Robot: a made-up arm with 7 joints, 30 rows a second.
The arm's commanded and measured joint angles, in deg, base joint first. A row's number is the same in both.
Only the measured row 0 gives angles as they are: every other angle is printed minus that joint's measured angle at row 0.
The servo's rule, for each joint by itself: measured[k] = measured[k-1] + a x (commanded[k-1-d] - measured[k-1]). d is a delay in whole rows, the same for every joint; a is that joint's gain. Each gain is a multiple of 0.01, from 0.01 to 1. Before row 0 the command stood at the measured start. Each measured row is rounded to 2 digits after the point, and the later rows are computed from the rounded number. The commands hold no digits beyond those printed.
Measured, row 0:
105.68 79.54 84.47 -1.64 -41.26 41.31 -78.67
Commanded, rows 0 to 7:
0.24 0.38 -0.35 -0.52 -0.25 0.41 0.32
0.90 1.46 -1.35 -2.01 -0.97 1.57 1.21
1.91 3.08 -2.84 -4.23 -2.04 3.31 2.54
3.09 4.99 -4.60 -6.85 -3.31 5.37 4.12
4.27 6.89 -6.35 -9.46 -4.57 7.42 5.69
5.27 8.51 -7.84 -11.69 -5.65 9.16 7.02
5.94 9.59 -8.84 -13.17 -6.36 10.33 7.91
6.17 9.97 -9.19 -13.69 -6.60 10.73 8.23
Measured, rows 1 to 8:
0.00 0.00 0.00 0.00 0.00 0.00 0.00
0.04 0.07 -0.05 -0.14 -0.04 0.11 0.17
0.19 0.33 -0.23 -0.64 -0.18 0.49 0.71
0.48 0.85 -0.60 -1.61 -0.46 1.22 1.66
0.92 1.64 -1.16 -3.02 -0.89 2.30 2.94
1.49 2.64 -1.89 -4.76 -1.44 3.63 4.37
2.13 3.76 -2.72 -6.63 -2.07 5.07 5.75
2.78 4.87 -3.58 -8.40 -2.71 6.44 6.87
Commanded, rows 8 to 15:
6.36 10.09 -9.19 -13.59 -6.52 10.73 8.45
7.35 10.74 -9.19 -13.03 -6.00 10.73 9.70
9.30 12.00 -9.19 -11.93 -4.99 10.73 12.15
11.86 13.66 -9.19 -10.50 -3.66 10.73 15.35
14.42 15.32 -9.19 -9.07 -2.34 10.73 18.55
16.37 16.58 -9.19 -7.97 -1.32 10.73 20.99
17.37 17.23 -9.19 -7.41 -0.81 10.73 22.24
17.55 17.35 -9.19 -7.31 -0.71 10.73 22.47
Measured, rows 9 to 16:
3.36 5.84 -4.37 -9.83 -3.29 7.56 7.58
3.87 6.65 -5.04 -10.85 -3.77 8.38 8.03
4.46 7.43 -5.62 -11.44 -4.10 8.99 8.90
5.28 8.30 -6.12 -11.57 -4.23 9.44 10.59
6.40 9.32 -6.55 -11.28 -4.14 9.78 13.07
7.76 10.46 -6.92 -10.68 -3.87 10.03 15.92
9.22 11.62 -7.24 -9.95 -3.49 10.21 18.56
10.61 12.69 -7.51 -9.26 -3.09 10.35 20.47

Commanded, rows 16 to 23:
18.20 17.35 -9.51 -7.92 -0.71 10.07 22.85
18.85 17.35 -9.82 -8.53 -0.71 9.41 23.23
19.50 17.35 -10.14 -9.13 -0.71 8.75 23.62
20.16 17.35 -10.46 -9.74 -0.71 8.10 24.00
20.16 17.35 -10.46 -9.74 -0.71 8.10 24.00
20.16 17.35 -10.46 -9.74 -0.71 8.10 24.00
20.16 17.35 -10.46 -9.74 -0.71 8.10 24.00
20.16 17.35 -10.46 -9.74 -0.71 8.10 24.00
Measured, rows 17 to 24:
11.79 13.58 -7.75 -8.73 -2.73 10.45 21.51
12.88 14.30 -8.00 -8.51 -2.43 10.35 22.21
13.89 14.88 -8.25 -8.52 -2.17 10.11 22.74
14.84 15.35 -8.51 -8.68 -1.95 9.76 23.20
15.74 15.73 -8.78 -8.97 -1.76 9.33 23.62
16.49 16.04 -9.02 -9.18 -1.60 9.01 23.82
17.11 16.29 -9.22 -9.33 -1.47 8.77 23.91
17.63 16.49 -9.39 -9.44 -1.36 8.60 23.96

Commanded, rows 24 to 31:
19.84 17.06 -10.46 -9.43 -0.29 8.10 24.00
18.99 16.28 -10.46 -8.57 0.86 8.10 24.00
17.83 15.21 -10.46 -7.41 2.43 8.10 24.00
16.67 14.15 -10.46 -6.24 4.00 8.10 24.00
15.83 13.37 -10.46 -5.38 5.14 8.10 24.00
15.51 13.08 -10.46 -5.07 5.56 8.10 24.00
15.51 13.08 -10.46 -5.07 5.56 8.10 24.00
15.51 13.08 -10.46 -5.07 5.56 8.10 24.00
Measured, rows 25 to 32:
18.06 16.65 -9.54 -9.52 -1.26 8.47 23.98
18.36 16.73 -9.67 -9.50 -1.11 8.37 23.99
18.47 16.64 -9.78 -9.25 -0.81 8.30 24.00
18.36 16.37 -9.88 -8.75 -0.32 8.25 24.00
18.07 15.95 -9.96 -8.07 0.33 8.21 24.00
17.69 15.46 -10.03 -7.34 1.05 8.18 24.00
17.32 15.01 -10.09 -6.73 1.73 8.16 24.00
17.01 14.64 -10.14 -6.28 2.30 8.14 24.00

